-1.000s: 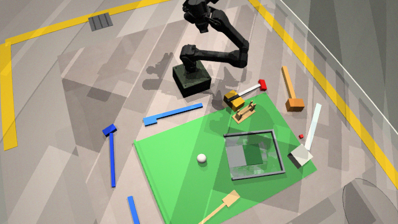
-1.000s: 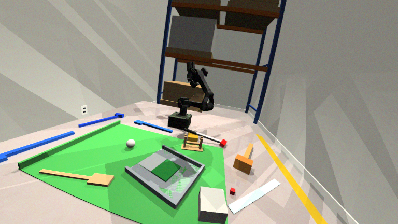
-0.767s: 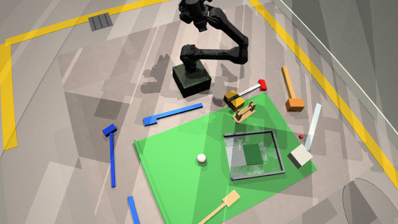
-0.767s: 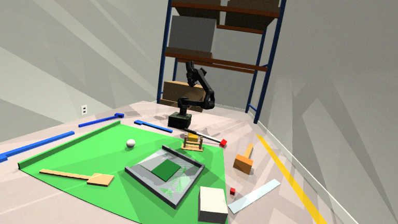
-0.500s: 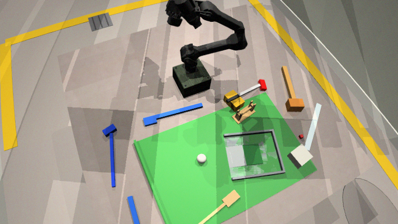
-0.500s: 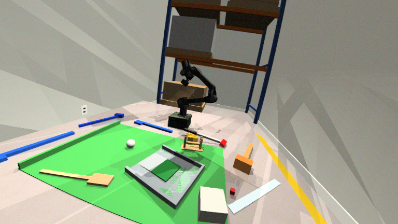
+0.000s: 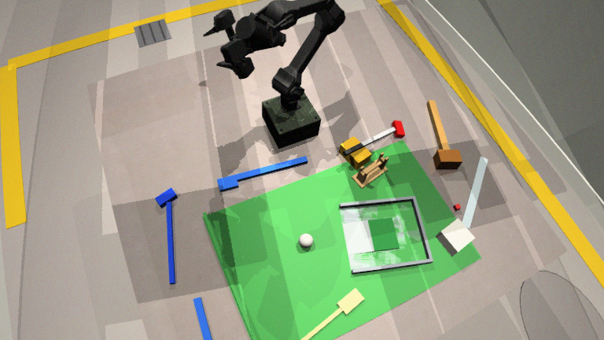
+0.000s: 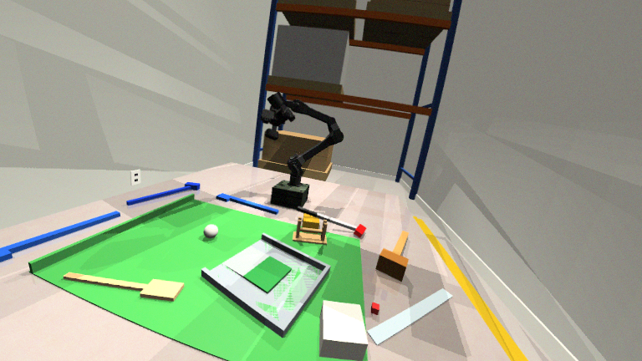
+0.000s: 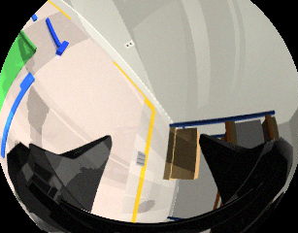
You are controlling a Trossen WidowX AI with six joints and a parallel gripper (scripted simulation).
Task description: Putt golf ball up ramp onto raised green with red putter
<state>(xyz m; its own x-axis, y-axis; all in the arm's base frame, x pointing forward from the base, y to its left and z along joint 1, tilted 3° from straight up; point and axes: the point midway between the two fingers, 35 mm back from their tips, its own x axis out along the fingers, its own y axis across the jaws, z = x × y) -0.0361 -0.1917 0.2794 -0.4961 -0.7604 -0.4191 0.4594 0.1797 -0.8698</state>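
My gripper tip is now 360 mm short of the wooden stand, 410 mm to the right of it and 300 mm above it. The rest, counted from my gripper tip: green mat (540 mm ahead, 240 mm to the left, 340 mm below); yellow block (280 mm ahead, 390 mm to the left, 320 mm below); white golf ball (510 mm ahead, 120 mm to the left, 320 mm below).
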